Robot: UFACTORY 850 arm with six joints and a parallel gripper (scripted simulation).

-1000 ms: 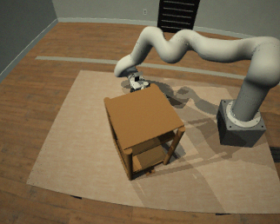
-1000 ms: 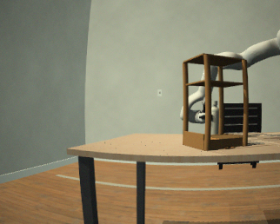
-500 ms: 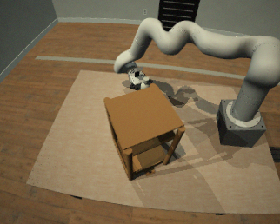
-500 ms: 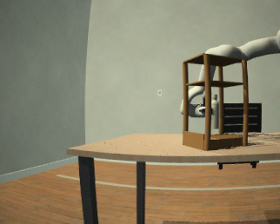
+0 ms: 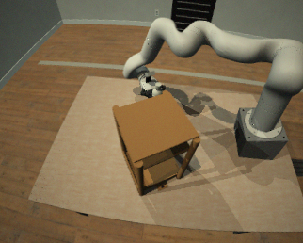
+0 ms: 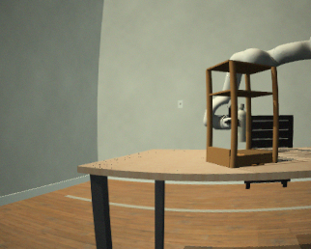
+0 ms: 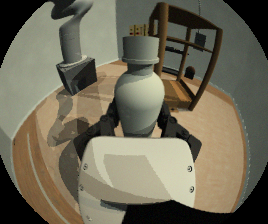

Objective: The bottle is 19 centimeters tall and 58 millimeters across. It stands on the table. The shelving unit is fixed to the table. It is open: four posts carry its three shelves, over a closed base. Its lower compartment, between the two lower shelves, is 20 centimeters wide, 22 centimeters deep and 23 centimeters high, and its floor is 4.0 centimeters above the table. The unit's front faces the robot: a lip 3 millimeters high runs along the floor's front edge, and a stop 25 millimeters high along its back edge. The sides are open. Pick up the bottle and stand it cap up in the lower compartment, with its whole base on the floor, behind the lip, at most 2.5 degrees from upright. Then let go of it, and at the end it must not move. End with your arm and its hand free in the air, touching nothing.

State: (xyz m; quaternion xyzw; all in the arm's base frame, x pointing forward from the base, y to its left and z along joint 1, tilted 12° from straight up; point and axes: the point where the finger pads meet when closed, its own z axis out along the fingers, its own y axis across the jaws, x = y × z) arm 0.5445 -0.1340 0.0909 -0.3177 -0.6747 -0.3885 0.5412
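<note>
Right now my hand is 320 mm to the right of the wooden shelving unit and 30 mm below it. Round my hand: grey bottle (20 mm above).
</note>
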